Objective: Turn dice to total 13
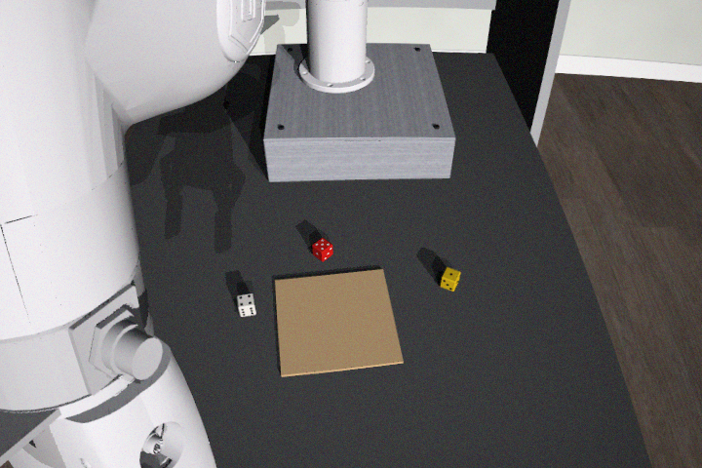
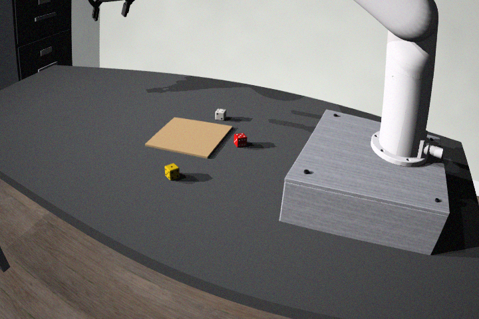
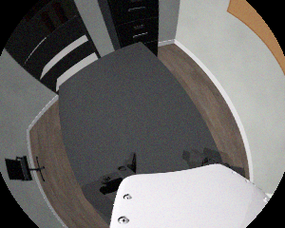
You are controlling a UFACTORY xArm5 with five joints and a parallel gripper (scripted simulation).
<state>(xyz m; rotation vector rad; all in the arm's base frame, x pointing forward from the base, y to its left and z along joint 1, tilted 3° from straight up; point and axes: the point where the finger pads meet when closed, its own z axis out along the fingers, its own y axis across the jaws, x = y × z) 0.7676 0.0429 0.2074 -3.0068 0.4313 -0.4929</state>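
My gripper is now 45 cm past the red die and 26 cm above it. Round my hand: yellow die (43 cm behind, 26 cm below, 16 cm to the left); then tan mat (35 cm behind, 26 cm below, 3 cm to the left); then white die (35 cm behind, 26 cm below, 8 cm to the right).
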